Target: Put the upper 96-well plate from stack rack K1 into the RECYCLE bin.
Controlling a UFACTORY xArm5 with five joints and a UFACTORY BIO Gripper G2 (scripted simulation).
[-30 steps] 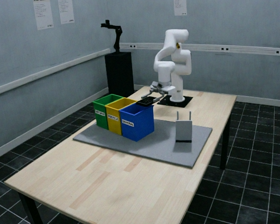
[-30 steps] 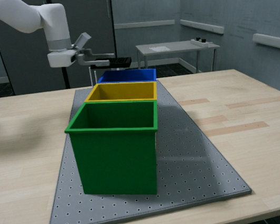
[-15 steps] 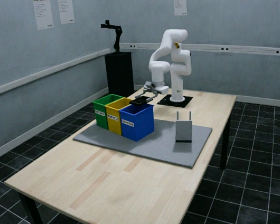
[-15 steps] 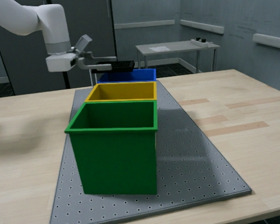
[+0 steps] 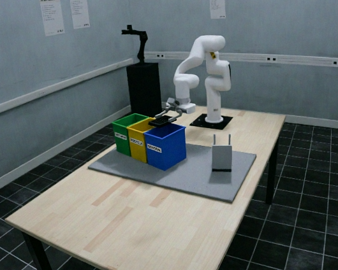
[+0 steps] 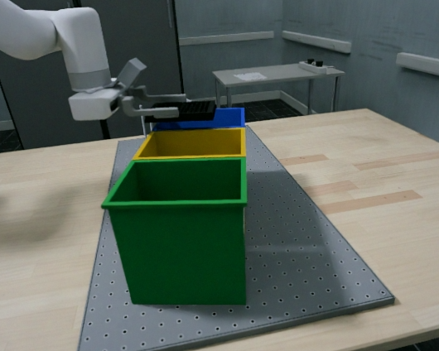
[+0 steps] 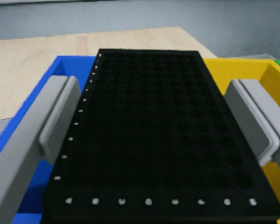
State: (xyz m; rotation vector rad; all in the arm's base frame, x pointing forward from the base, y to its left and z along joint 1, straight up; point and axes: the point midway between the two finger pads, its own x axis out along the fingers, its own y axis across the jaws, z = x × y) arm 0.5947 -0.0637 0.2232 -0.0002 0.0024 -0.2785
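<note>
Right now my hand is 13 cm above the yellow recycle bin, 10 cm to the left of it and 2 cm short of it. Round my hand: green bin 23 cm to the right, 13 cm below, 1 cm behind; blue bin 13 cm below, 6 cm ahead, 3 cm to the left; black 96-well plate 2 cm ahead, 1 cm to the right, 1 cm below.
</note>
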